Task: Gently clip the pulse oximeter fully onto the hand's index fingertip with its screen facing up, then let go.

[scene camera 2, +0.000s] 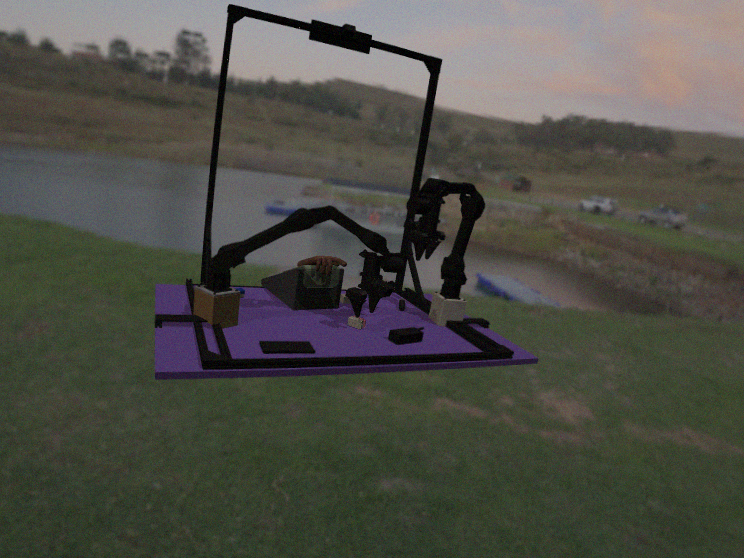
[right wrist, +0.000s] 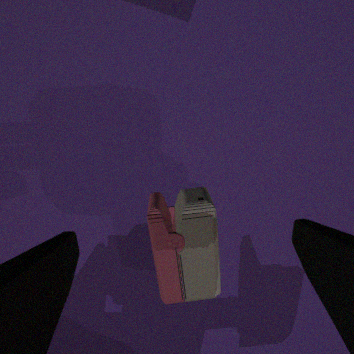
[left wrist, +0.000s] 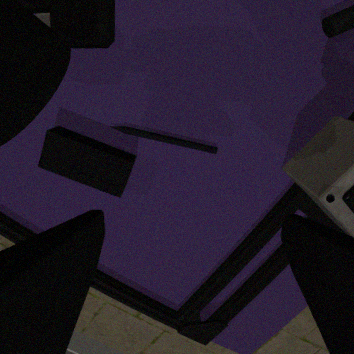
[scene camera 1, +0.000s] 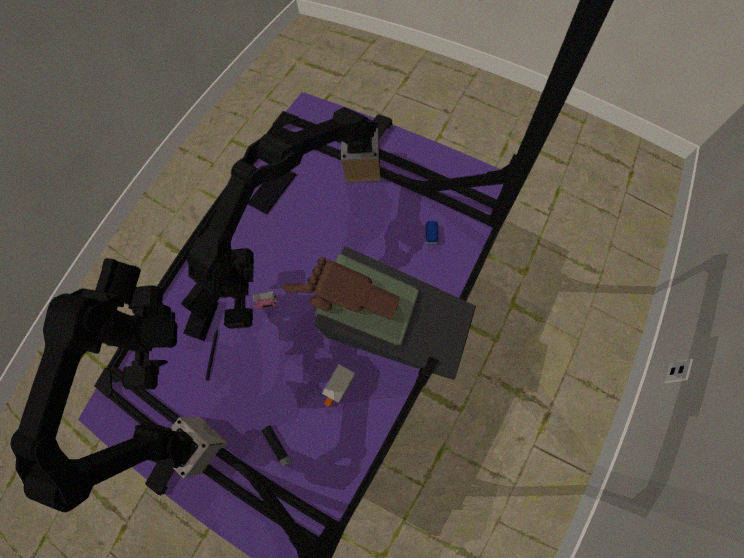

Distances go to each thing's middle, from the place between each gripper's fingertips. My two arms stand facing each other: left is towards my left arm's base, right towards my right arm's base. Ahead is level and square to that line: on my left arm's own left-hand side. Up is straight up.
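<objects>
Positions from my left hand: thin black pen (left wrist: 125, 129), 25 cm below, 3 cm ahead, 1 cm to the right; pulse oximeter (right wrist: 184, 239), 24 cm below, 3 cm behind, 20 cm to the right; white and orange object (scene camera 1: 342, 377), 24 cm below, 31 cm behind, 9 cm to the right; dark platform (scene camera 1: 440, 322), 21 cm below, 36 cm behind, 30 cm to the right.
Positions from my right hand: pulse oximeter, 30 mm below, 20 mm behind, 10 mm to the right; thin black pen, 50 mm below, 40 mm ahead, 170 mm to the left; white and orange object, 40 mm below, 290 mm behind, 90 mm to the left; dark platform, 10 mm below, 350 mm behind, 120 mm to the right.
</objects>
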